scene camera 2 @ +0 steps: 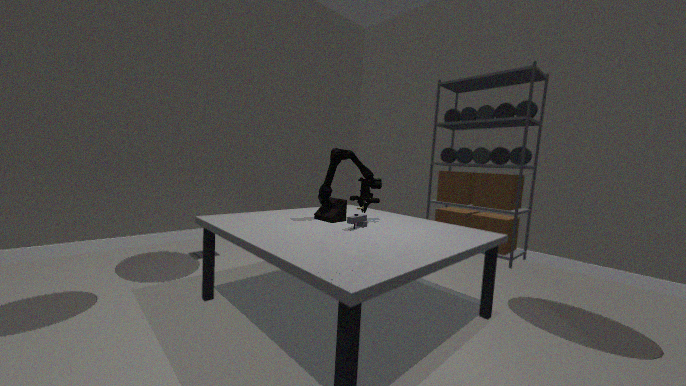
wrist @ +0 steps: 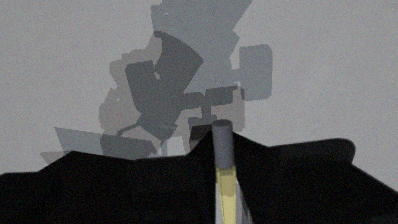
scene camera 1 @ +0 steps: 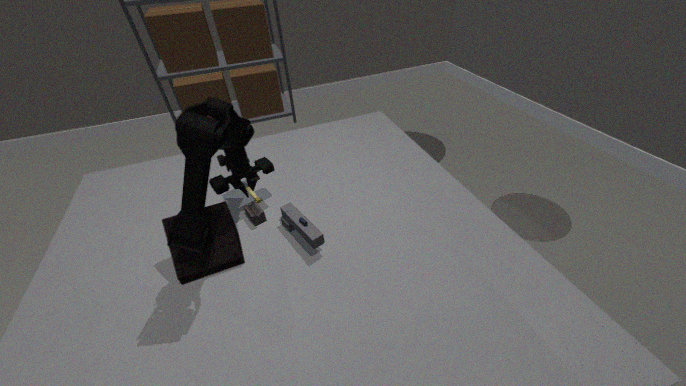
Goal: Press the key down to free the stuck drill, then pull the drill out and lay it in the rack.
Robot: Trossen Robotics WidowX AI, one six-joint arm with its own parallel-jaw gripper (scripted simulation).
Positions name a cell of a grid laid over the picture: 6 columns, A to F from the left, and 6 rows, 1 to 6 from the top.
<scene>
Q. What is my gripper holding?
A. A drill.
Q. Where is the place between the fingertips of my gripper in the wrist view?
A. D4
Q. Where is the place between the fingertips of my gripper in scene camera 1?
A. C4
</scene>
